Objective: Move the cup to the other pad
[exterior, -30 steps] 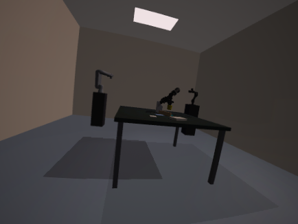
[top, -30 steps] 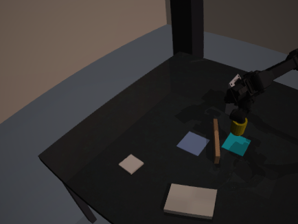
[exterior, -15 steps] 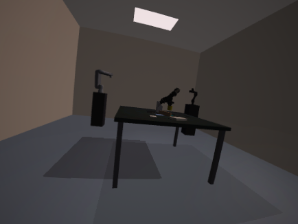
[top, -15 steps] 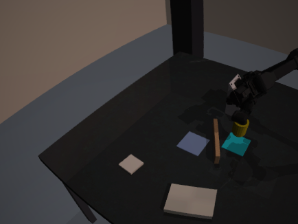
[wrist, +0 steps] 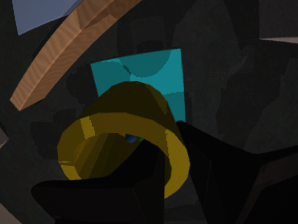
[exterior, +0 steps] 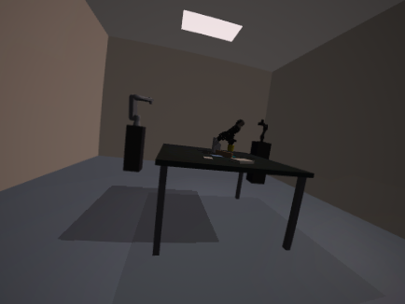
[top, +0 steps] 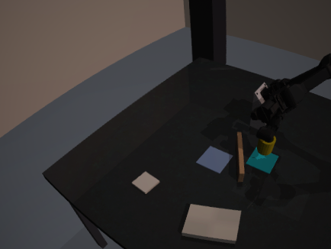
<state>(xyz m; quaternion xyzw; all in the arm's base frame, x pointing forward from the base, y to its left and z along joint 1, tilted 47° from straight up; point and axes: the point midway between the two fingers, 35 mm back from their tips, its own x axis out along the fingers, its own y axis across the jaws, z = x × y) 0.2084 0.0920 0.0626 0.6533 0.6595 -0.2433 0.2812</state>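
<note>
Right now my gripper tip is 10 cm above the teal pad and 3 cm short of it. Round my gripper tip: blue marble (3 cm ahead, 2 cm to the left, 2 cm below); then wooden bar (8 cm to the right, 8 cm below, 8 cm ahead); then yellow cup (2 cm ahead).
</note>
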